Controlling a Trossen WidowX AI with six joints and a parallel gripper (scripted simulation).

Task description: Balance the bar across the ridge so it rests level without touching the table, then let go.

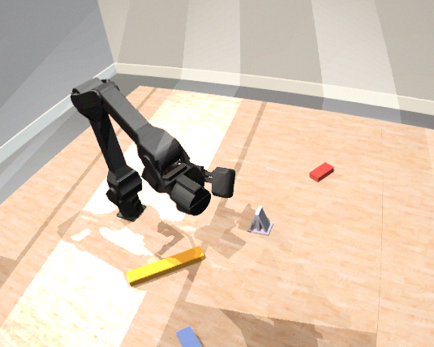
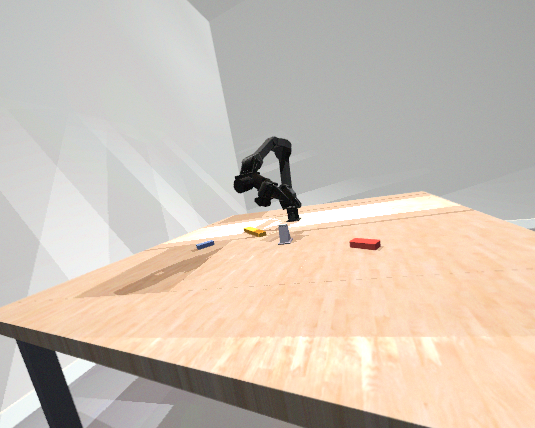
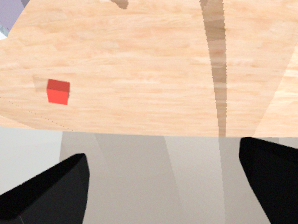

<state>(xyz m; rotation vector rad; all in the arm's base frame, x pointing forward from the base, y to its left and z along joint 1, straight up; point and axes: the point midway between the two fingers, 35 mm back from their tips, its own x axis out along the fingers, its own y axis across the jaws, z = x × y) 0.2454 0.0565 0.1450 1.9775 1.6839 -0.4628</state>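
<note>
Now: gripper tip 21 cm to the left of the bar, 12 cm above it and 5 cm past it. The rest, counted from my gripper tip: light blue block (37 cm to the right, 12 cm below, 10 cm ahead); red block (23 cm to the left, 19 cm ahead, 12 cm below).
</note>
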